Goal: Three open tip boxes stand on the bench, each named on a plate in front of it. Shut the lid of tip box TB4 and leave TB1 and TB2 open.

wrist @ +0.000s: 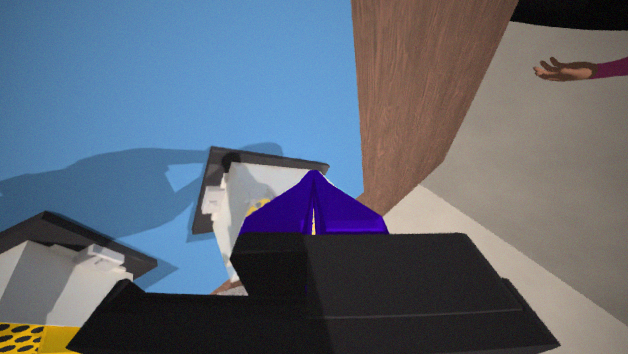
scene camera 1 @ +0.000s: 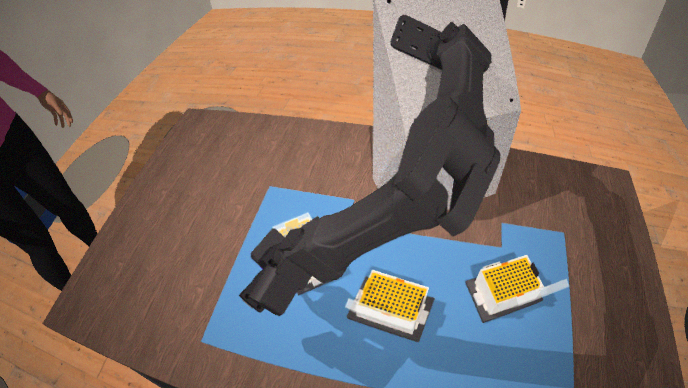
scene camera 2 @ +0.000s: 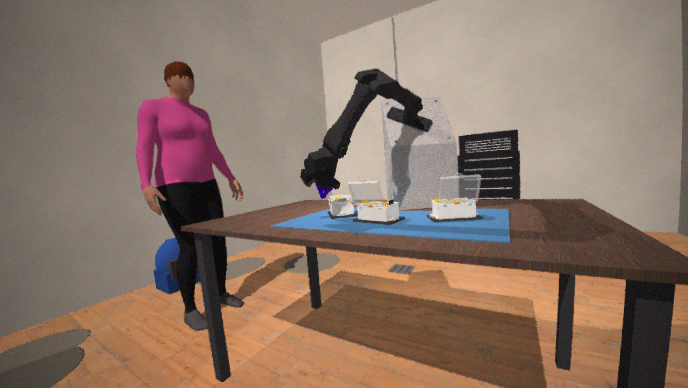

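Seen in the pictures: gripper, fingertip midpoint: [wrist: 313,177] [scene camera 2: 322,198]; arm's base, origin of the base link: [scene camera 1: 439,50] [scene camera 2: 409,119].
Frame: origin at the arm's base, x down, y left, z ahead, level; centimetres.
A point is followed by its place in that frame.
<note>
TB4 [scene camera 1: 300,222] @(x 31.7, y -17.6, z 28.3 cm) [scene camera 2: 341,207] @(x 35.5, y -10.4, z 35.9 cm) [wrist: 224,215] @(x 36.7, y -9.6, z 34.7 cm) is the left white box; its name plate does not show. Its lid, a pale panel [scene camera 1: 292,223] @(x 31.7, y -18.9, z 29.3 cm), seems lowered over the yellow rack; whether it is fully shut I cannot tell. My gripper [scene camera 2: 324,195] @(x 31.4, y -16.8, z 40.0 cm) [wrist: 313,177] @(x 31.4, y -16.8, z 40.0 cm) is shut and empty, its purple fingertips by TB4's top in scene camera 2; contact is unclear, and the arm hides them in scene camera 1. The middle box [scene camera 1: 394,297] [scene camera 2: 378,212] @(x 35.7, y 10.8, z 38.3 cm) and right box [scene camera 1: 512,280] [scene camera 2: 454,209] @(x 35.8, y 30.7, z 23.9 cm) stand open, with clear lids [scene camera 2: 365,191] @(x 28.1, y 9.0, z 42.1 cm) [scene camera 2: 460,186] @(x 28.1, y 33.8, z 26.0 cm) upright. I cannot read which is TB1 or TB2.
The boxes stand on dark bases on a blue mat [scene camera 1: 450,370] @(x 39.5, y 23.9, z 41.6 cm) [scene camera 2: 490,232] @(x 39.4, y 45.0, z 33.9 cm) [wrist: 125,75] @(x 39.4, y -8.9, z 46.8 cm) on the brown table [scene camera 1: 150,275] @(x 39.7, y -45.8, z 55.3 cm) [scene camera 2: 575,245] @(x 39.7, y 63.0, z 35.9 cm) [wrist: 420,75] @(x 39.7, y -43.3, z 40.5 cm). The speckled pedestal [scene camera 1: 395,150] @(x 19.3, y -3.9, z 11.1 cm) [scene camera 2: 430,160] @(x 19.3, y 10.4, z 1.3 cm) stands behind. A person [scene camera 2: 180,145] stands beyond the table's left side.
</note>
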